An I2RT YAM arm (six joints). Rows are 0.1 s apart.
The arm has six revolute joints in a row. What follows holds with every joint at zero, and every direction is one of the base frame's.
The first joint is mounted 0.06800 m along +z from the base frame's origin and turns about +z.
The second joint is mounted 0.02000 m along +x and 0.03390 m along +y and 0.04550 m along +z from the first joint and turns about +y.
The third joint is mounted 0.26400 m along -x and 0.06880 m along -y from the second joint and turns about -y.
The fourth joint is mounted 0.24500 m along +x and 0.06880 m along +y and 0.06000 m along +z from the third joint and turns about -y.
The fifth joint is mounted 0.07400 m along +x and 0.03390 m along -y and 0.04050 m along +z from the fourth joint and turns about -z.
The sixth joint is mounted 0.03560 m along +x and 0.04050 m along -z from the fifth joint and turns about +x.
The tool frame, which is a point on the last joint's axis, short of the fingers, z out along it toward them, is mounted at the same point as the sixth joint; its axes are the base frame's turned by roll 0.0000, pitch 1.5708 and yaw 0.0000 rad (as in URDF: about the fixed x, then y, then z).
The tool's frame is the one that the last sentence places.
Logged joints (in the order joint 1, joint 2, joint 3, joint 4, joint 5, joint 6), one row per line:
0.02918, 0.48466, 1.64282, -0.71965, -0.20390, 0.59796
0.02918, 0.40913, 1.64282, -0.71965, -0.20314, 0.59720
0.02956, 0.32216, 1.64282, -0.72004, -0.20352, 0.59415
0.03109, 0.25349, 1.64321, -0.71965, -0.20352, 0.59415
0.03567, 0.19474, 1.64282, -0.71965, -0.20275, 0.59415
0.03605, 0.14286, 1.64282, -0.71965, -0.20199, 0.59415
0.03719, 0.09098, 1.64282, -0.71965, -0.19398, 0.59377
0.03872, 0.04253, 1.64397, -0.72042, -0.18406, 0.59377
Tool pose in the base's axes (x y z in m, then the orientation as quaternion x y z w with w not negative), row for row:
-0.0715, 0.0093, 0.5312, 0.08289, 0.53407, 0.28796, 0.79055
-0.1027, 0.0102, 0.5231, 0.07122, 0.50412, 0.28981, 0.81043
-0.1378, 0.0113, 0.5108, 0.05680, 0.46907, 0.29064, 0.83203
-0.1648, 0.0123, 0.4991, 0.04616, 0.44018, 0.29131, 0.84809
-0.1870, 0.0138, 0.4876, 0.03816, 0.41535, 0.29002, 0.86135
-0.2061, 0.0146, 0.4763, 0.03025, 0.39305, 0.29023, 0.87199
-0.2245, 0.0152, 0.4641, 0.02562, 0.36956, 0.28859, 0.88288
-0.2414, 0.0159, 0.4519, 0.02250, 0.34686, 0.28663, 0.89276
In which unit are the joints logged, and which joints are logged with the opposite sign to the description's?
The joints are logged in radians. Opposite sign: joint 1.
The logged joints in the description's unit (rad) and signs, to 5 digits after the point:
-0.02918, 0.48466, 1.64282, -0.71965, -0.20390, 0.59796
-0.02918, 0.40913, 1.64282, -0.71965, -0.20314, 0.59720
-0.02956, 0.32216, 1.64282, -0.72004, -0.20352, 0.59415
-0.03109, 0.25349, 1.64321, -0.71965, -0.20352, 0.59415
-0.03567, 0.19474, 1.64282, -0.71965, -0.20275, 0.59415
-0.03605, 0.14286, 1.64282, -0.71965, -0.20199, 0.59415
-0.03719, 0.09098, 1.64282, -0.71965, -0.19398, 0.59377
-0.03872, 0.04253, 1.64397, -0.72042, -0.18406, 0.59377

